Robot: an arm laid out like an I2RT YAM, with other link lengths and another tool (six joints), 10 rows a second.
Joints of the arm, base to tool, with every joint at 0 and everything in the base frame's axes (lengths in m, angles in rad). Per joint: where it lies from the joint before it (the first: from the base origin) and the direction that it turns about. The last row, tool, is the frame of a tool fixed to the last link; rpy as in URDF.
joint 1: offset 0 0 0.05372 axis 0 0 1
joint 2: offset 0.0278 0.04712 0.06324 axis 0 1 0
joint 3: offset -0.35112 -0.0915 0 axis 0 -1 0
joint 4: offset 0.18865 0.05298 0.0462 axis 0 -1 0
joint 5: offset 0.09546 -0.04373 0.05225 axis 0 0 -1
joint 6: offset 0.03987 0 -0.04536 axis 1 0 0
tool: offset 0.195 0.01 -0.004 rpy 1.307 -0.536 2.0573
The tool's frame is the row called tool.
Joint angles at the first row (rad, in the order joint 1, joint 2, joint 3, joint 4, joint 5, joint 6):
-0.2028 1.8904 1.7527 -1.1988 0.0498 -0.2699
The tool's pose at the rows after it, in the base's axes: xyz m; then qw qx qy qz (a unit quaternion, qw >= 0):
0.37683, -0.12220, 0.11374, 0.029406, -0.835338, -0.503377, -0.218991
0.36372, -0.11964, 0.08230, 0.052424, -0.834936, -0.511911, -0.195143
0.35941, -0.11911, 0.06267, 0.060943, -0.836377, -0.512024, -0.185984
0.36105, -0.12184, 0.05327, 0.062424, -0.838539, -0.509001, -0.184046
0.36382, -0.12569, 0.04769, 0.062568, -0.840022, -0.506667, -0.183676
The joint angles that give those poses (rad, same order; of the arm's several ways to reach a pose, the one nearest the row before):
-0.2150 1.9140 1.6333 -1.1259 0.0525 -0.2886
-0.2157 1.9438 1.5333 -1.0580 0.0517 -0.3157
-0.2165 1.9663 1.4719 -0.9989 0.0521 -0.3195
-0.2226 1.9858 1.4563 -0.9699 0.0521 -0.3191
-0.2310 2.0026 1.4563 -0.9546 0.0517 -0.3222

